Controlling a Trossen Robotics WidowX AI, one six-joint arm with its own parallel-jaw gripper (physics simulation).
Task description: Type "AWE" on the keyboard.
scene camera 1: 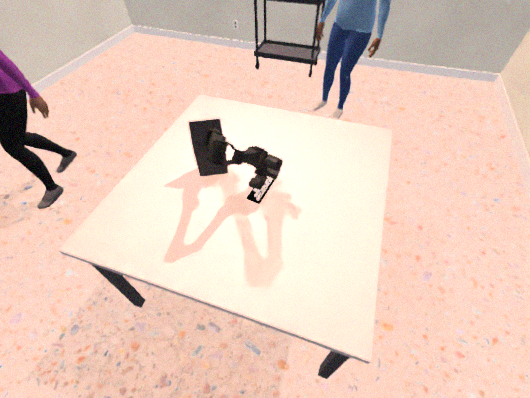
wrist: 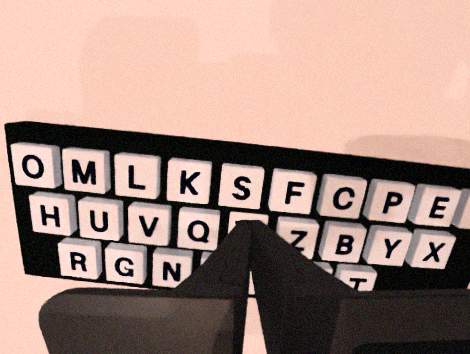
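Pixels of known places: gripper, fingertip midpoint: point(scene camera 1: 263, 184) point(wrist: 249, 229); arm's base, link origin: point(scene camera 1: 212, 137).
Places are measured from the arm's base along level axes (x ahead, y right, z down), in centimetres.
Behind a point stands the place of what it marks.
The black keyboard point(scene camera 1: 254, 199) {x 23.7, y 16.0, z 20.7 cm} point(wrist: 150, 144) {x 29.7, y 2.5, z 20.7 cm} with white letter keys lies on the table, partly hidden by the arm in the scene view. In the wrist view my gripper point(wrist: 249, 229) {x 25.6, y 5.9, z 20.7 cm} is shut and empty, its tips over the W key point(wrist: 261, 218) {x 26.1, y 6.4, z 20.6 cm} between the Q key point(wrist: 198, 230) {x 26.1, y 3.8, z 20.2 cm} and the Z key point(wrist: 298, 239) {x 25.1, y 7.8, z 20.2 cm}. The W key's letter is almost fully covered; whether the tips touch it I cannot tell. The E key point(wrist: 438, 207) {x 25.8, y 13.6, z 20.2 cm} is at the right of the top row. An A does not show on any readable key; fingers cover part of the bottom row.
The arm point(scene camera 1: 250, 156) {x 23.6, y 17.5, z -8.2 cm} reaches across from its black base plate point(scene camera 1: 199, 150) {x -5.5, y 5.3, z 4.5 cm} on the white table point(scene camera 1: 320, 260) {x 58.1, y 40.6, z 21.8 cm}. Two people stand beyond the table, at the left point(scene camera 1: 15, 117) and at the back point(scene camera 1: 347, 45). A black cart point(scene camera 1: 287, 52) stands by the back wall.
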